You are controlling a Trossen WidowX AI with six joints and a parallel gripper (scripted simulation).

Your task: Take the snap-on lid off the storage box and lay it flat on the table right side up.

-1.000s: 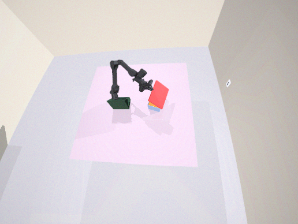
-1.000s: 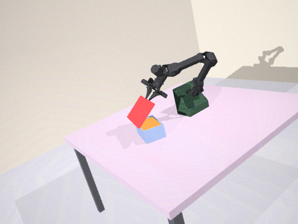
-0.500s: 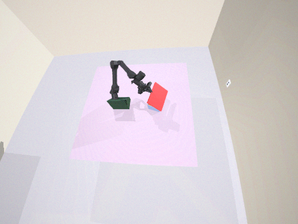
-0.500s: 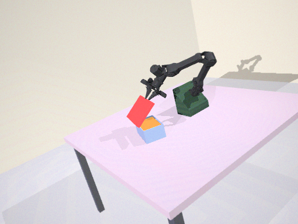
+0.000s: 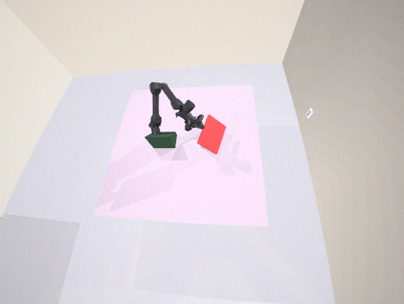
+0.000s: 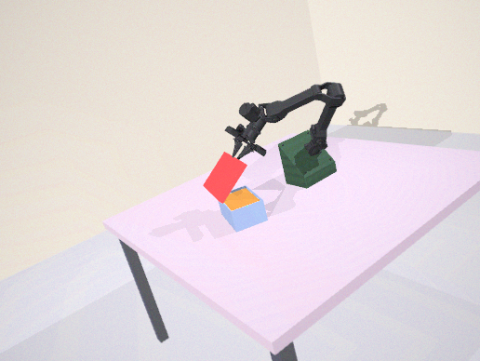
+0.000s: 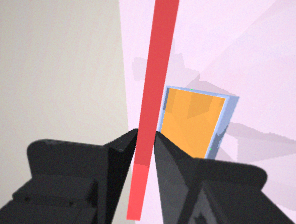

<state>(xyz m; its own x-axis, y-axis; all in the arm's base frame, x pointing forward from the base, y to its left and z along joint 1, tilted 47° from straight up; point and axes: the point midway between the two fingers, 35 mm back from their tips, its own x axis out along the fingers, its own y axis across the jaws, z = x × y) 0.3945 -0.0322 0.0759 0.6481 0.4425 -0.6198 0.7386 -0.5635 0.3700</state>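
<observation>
My gripper tip is now 60 mm short of the red lid, 10 mm to the left of it and 50 mm above it. Round my gripper tip: light blue storage box (50 mm ahead, 50 mm to the left, 190 mm below).
</observation>
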